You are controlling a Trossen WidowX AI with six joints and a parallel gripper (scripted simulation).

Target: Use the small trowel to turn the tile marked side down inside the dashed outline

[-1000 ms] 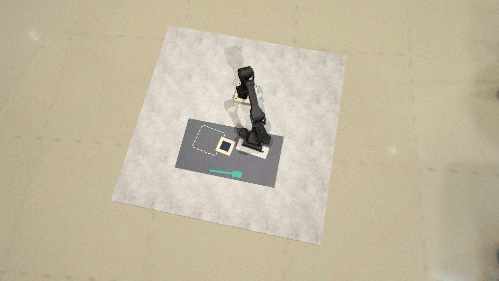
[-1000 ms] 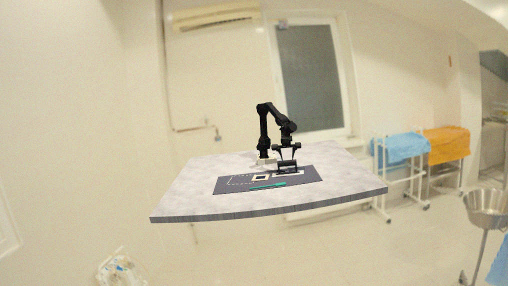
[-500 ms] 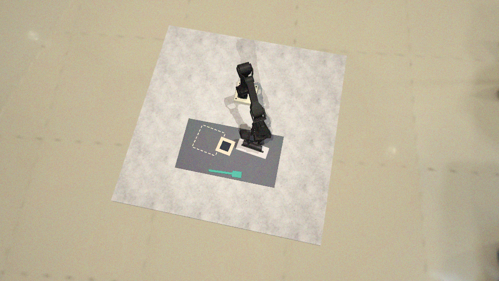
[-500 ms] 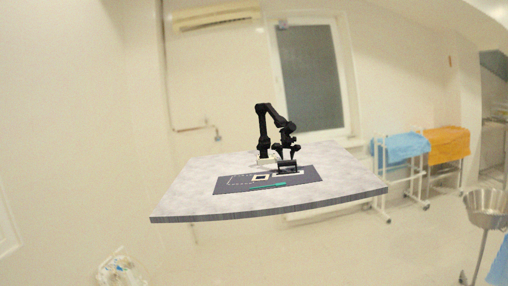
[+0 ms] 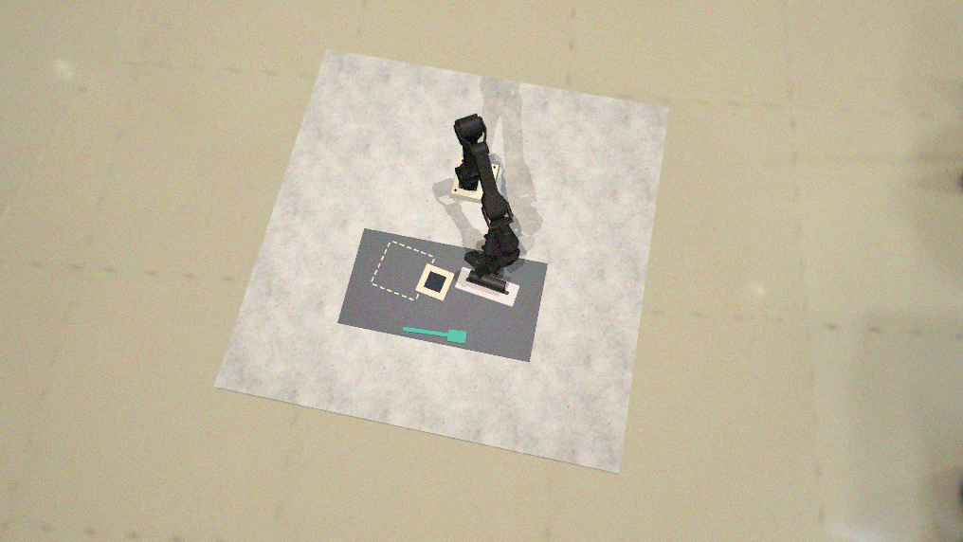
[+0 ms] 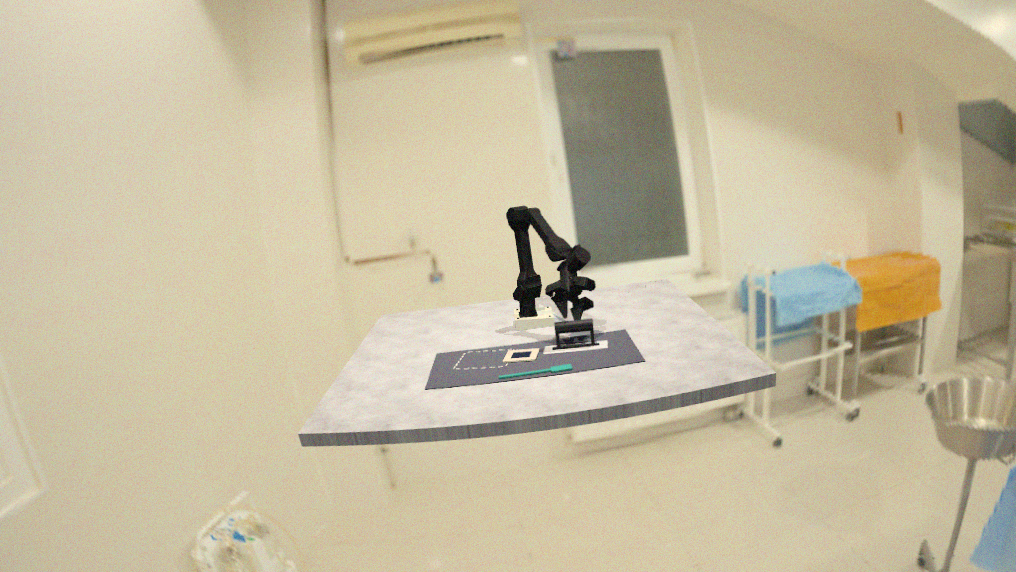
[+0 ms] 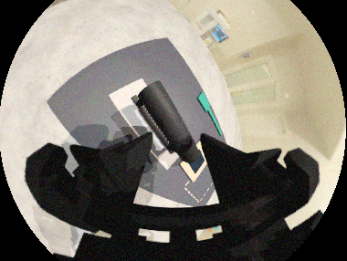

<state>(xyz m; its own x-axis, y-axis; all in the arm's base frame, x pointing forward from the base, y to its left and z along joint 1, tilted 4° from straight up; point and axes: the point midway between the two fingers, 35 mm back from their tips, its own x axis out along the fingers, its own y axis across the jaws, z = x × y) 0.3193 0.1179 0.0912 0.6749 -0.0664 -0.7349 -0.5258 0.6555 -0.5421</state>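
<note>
The dark grey mat lies 13 cm to the right of my gripper tip, 10 cm below it and 6 cm ahead of it. The rest, counted from my gripper tip: trowel 19 cm ahead, 12 cm to the right, 8 cm below; then cream tile 17 cm to the right, 8 cm below, 2 cm ahead.
</note>
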